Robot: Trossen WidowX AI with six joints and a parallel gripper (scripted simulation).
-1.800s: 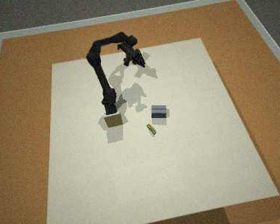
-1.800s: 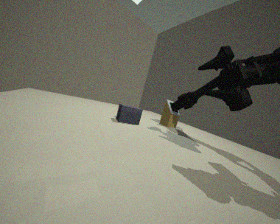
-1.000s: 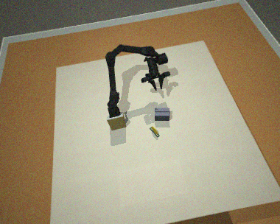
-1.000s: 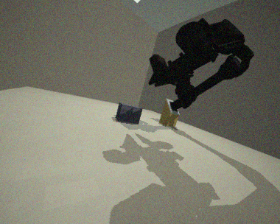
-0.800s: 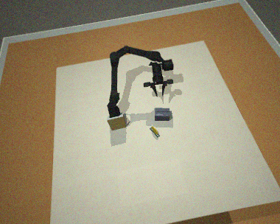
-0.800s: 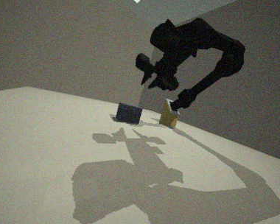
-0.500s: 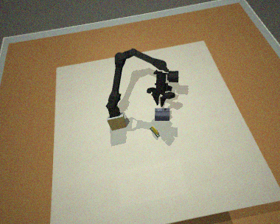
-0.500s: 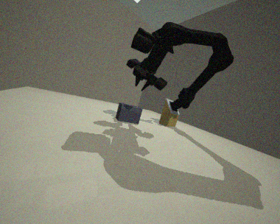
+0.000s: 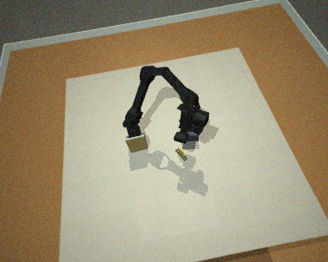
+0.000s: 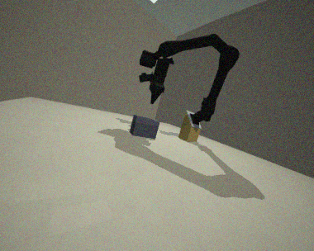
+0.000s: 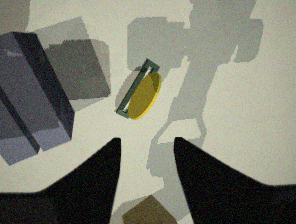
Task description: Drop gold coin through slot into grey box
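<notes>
Now: gripper tip 110 mm above the coin, 20 mm to the left of it and 20 mm past it.
</notes>
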